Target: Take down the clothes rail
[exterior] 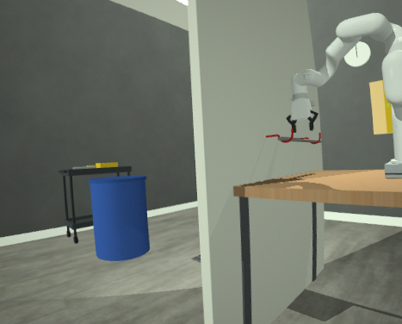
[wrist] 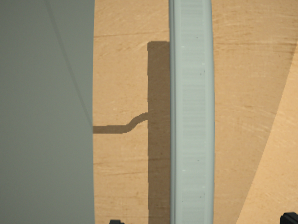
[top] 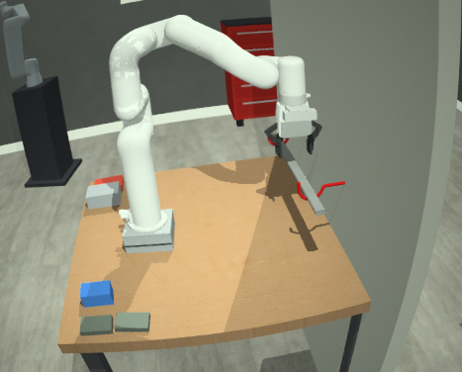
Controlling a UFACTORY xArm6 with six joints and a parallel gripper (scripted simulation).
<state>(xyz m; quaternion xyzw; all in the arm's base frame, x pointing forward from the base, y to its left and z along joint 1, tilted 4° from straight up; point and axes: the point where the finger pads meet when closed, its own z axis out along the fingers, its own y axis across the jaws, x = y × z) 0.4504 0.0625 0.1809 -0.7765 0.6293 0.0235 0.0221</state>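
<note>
Right now my hand is 5 cm above the clothes rail. From my hand the other things lie so: wall 19 cm above, 12 cm ahead, 5 cm to the left; then grey block 68 cm behind, 21 cm below, 16 cm to the left; then blue block 55 cm behind, 38 cm to the right, 22 cm below.
</note>
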